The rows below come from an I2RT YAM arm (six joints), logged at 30 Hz.
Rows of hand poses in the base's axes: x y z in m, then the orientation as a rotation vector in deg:
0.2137 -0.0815 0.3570 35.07 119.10 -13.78
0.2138 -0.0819 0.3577 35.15 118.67 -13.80
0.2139 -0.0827 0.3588 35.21 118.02 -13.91
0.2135 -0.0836 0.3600 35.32 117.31 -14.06
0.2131 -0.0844 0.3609 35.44 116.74 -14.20
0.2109 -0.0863 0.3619 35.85 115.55 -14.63
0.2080 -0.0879 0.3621 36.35 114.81 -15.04
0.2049 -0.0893 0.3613 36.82 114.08 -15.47
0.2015 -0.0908 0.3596 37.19 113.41 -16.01
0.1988 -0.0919 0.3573 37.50 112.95 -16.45
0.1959 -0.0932 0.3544 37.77 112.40 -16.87
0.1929 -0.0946 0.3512 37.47 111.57 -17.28
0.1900 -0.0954 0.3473 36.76 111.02 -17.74
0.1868 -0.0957 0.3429 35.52 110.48 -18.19
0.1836 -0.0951 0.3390 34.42 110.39 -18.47
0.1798 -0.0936 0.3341 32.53 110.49 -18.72
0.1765 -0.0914 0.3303 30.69 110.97 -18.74
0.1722 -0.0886 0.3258 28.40 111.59 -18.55
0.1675 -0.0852 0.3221 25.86 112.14 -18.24
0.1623 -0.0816 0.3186 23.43 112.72 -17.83
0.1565 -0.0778 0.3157 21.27 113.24 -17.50
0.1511 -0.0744 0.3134 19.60 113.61 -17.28
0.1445 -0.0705 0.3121 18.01 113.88 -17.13
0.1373 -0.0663 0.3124 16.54 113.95 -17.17
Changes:
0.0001 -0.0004 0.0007 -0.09 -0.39 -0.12
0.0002 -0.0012 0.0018 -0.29 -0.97 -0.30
-0.0002 -0.0021 0.0030 -0.52 -1.59 -0.53
-0.0006 -0.0029 0.0039 -0.71 -2.08 -0.75
-0.0028 -0.0048 0.0049 -1.11 -3.04 -1.38
-0.0057 -0.0064 0.0051 -1.35 -3.58 -2.01
-0.0088 -0.0078 0.0043 -1.62 -4.10 -2.62
-0.0122 -0.0093 0.0026 -1.99 -4.54 -3.20
-0.0149 -0.0104 0.0003 -2.26 -4.81 -3.66
-0.0178 -0.0117 -0.0026 -2.56 -5.18 -4.10
-0.0208 -0.0131 -0.0058 -3.18 -5.87 -4.18
-0.0237 -0.0139 -0.0097 -3.94 -6.32 -3.94
-0.0269 -0.0142 -0.0141 -4.93 -6.81 -3.31
-0.0301 -0.0136 -0.0180 -5.62 -6.91 -2.64
-0.0339 -0.0121 -0.0229 -6.60 -6.91 -1.35
-0.0372 -0.0099 -0.0267 -7.29 -6.59 0.05
-0.0415 -0.0071 -0.0312 -8.00 -6.21 1.87
-0.0462 -0.0037 -0.0349 -8.74 -5.92 3.91
-0.0514 -0.0001 -0.0384 -9.35 -5.60 5.92
-0.0572 0.0037 -0.0413 -9.91 -5.27 7.68
-0.0626 0.0071 -0.0436 -10.37 -5.01 9.03
-0.0692 0.0110 -0.0449 -10.86 -4.82 10.28
-0.0764 0.0152 -0.0446 -11.49 -4.75 11.34

